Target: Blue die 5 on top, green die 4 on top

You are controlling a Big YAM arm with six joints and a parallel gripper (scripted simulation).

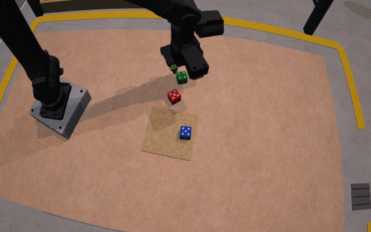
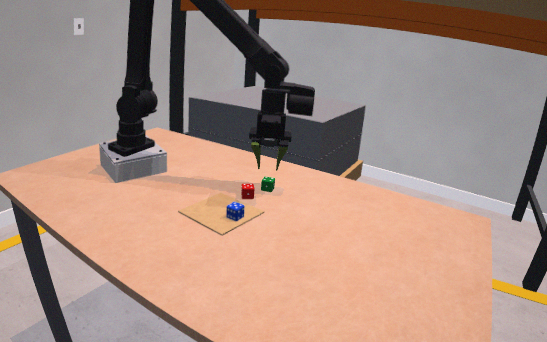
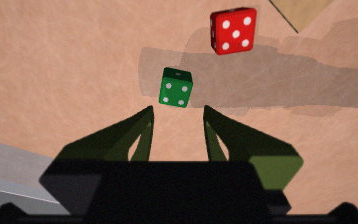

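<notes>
Now: the green die 50 mm below my hand. Round my hand: tan mat 180 mm to the right, 60 mm below, 10 mm behind; red die 70 mm to the right, 50 mm below, 10 mm behind; blue die 180 mm to the right, 50 mm below, 30 mm ahead.
</notes>
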